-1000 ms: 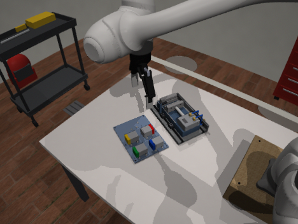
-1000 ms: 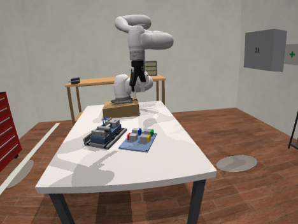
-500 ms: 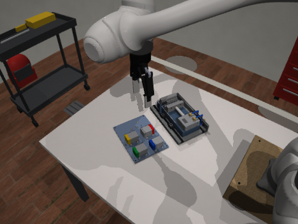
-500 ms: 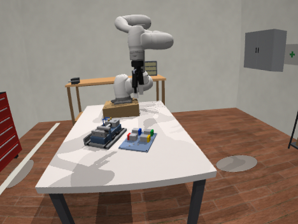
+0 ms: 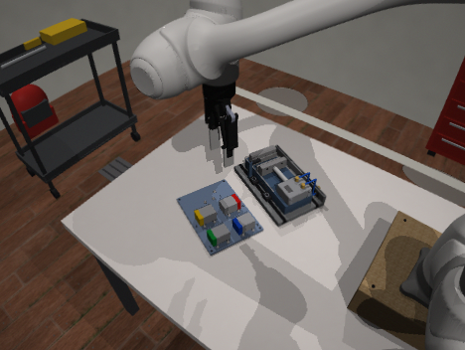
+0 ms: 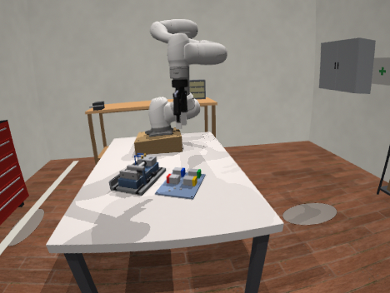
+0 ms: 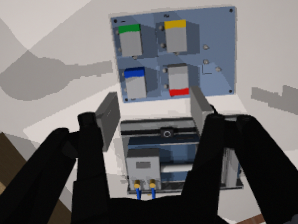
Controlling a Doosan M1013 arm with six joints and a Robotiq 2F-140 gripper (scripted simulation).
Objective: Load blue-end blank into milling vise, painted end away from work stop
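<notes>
Right now the blue-ended blank is 290 mm below my hand, 60 mm behind it and 30 mm to the right of it. From my hand the other things lie so: red-ended blank 290 mm below, 60 mm to the right, 30 mm ahead; yellow-ended blank 290 mm below, 50 mm ahead, 30 mm to the left; green blank 290 mm below, 60 mm to the left, 30 mm behind.
</notes>
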